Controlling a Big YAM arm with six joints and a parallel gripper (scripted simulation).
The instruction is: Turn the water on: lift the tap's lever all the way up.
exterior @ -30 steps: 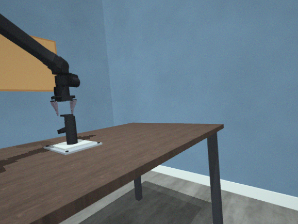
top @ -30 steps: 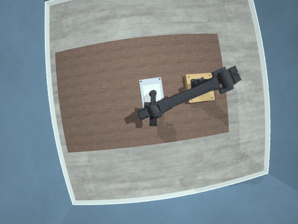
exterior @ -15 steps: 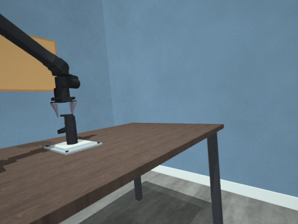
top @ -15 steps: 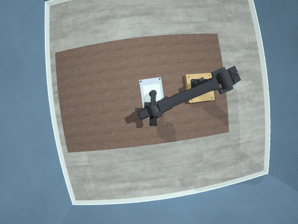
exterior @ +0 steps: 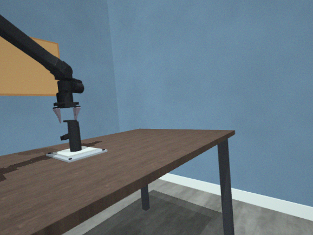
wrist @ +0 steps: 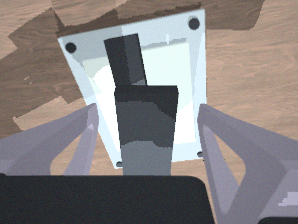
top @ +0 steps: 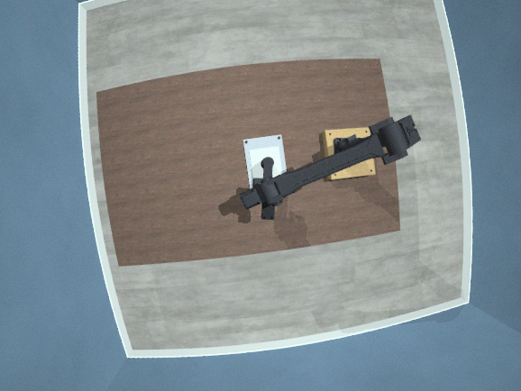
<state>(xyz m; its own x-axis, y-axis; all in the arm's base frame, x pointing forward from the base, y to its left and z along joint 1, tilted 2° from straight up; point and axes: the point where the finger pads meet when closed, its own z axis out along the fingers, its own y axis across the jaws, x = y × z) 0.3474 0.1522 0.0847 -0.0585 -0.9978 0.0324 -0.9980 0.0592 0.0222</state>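
The lever lies 40 mm to the right of my hand. From my hand the other things lie so: dark tap (70 mm to the right, 50 mm below, 10 mm behind).
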